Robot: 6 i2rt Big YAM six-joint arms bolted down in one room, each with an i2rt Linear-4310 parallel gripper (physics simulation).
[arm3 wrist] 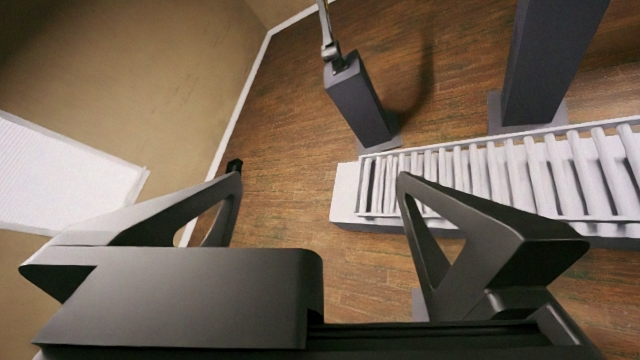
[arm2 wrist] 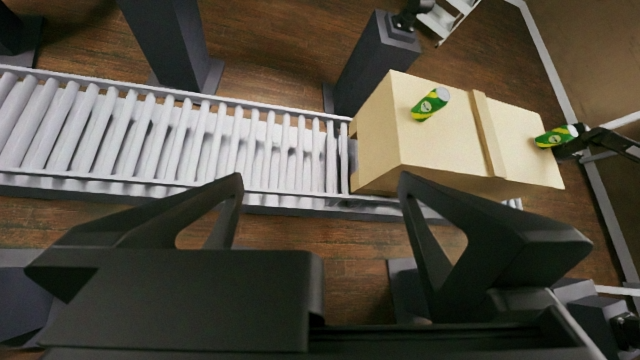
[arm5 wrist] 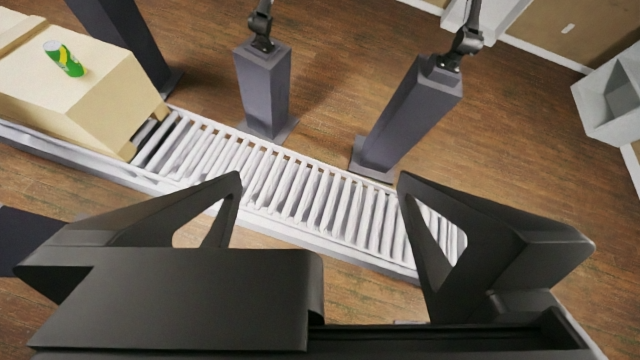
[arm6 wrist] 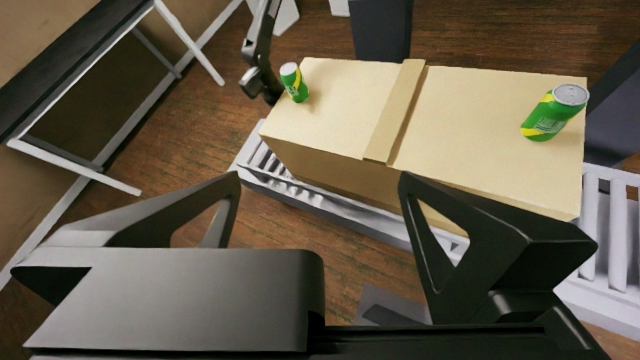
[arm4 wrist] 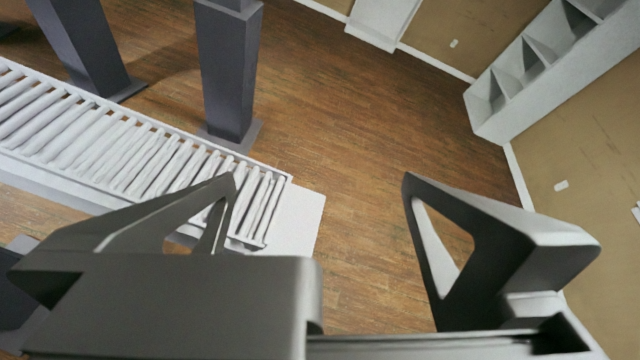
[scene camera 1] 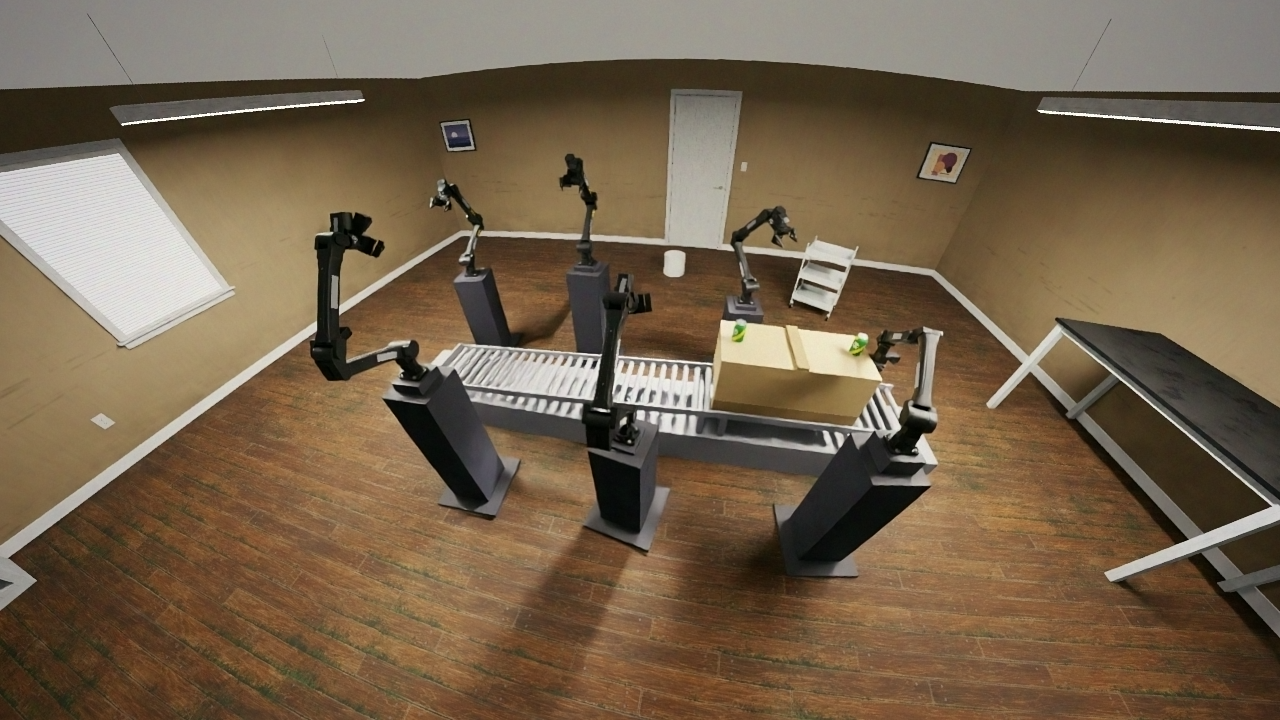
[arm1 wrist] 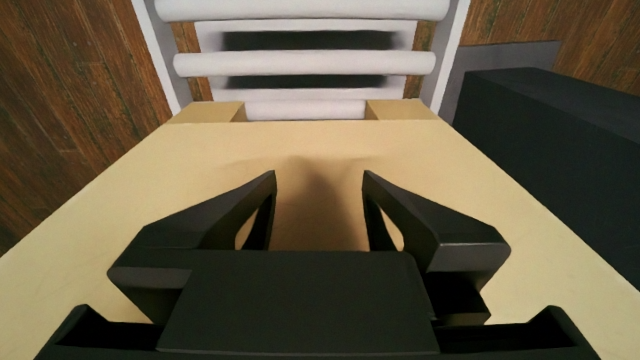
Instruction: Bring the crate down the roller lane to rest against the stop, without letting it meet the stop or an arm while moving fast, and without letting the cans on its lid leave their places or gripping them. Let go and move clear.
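Observation:
The tan crate (arm1 wrist: 320,140) (arm2 wrist: 440,140) (arm5 wrist: 110,110) (arm6 wrist: 475,125) (scene camera 1: 778,385) sits on the roller lane (scene camera 1: 510,368). Two green cans (arm6 wrist: 294,82) (arm6 wrist: 554,112) stand upright near opposite ends of its lid. Arm1's gripper (arm1 wrist: 319,172) is partly open and empty, close before the crate's end face; contact cannot be told. The grippers of arm2 (arm2 wrist: 320,175), arm3 (arm3 wrist: 320,174), arm4 (arm4 wrist: 320,175), arm5 (arm5 wrist: 320,174) and arm6 (arm6 wrist: 320,174) are open and empty, away from the crate. The stop cannot be made out clearly.
In scene camera 1 the front right arm (scene camera 1: 921,376) bends over to the crate's right end, near a can. Dark pedestals (scene camera 1: 622,483) (arm5 wrist: 267,90) flank the lane. A white plate (arm3 wrist: 345,195) (arm4 wrist: 300,220) lies at the lane's far end. A black-topped table (scene camera 1: 1172,385) stands at the right.

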